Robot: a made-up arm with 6 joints.
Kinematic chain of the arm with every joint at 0, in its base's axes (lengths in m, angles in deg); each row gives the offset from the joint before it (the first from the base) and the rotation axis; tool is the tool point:
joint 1: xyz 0 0 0.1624 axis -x
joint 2: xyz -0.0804 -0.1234 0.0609 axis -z
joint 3: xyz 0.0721 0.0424 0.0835 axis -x
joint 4: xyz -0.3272 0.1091 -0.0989 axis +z
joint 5: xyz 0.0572 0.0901 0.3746 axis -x
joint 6: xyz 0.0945 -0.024 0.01 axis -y
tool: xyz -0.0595 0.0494 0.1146
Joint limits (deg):
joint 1: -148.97..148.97
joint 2: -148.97..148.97
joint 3: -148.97..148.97
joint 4: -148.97..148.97
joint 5: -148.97..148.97
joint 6: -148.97..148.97
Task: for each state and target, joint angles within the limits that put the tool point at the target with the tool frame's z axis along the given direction. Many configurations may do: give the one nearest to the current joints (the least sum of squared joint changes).
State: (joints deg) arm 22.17 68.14 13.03 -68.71 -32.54 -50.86
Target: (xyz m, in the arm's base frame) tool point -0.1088 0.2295 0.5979 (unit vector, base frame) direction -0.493 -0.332 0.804
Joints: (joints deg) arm 17.79 39.49 28.33 -56.35 -67.61 -52.85
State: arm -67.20 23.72 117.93 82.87 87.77 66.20
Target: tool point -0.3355 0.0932 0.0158 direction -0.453 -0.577 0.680
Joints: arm -71.79 -17.05 133.38 56.12 70.14 107.52
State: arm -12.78 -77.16 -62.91 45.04 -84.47 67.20
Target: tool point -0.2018 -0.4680 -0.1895 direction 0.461 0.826 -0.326
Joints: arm -74.12 -30.35 -79.37 63.61 -79.10 42.18
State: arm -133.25 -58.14 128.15 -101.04 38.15 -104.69
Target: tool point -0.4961 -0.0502 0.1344 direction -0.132 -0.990 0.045
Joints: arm -98.90 -41.92 142.52 -111.72 -26.96 -134.77
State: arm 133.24 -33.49 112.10 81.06 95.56 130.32
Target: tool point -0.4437 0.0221 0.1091 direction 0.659 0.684 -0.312
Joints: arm 123.35 -36.79 64.98 70.30 80.09 137.67
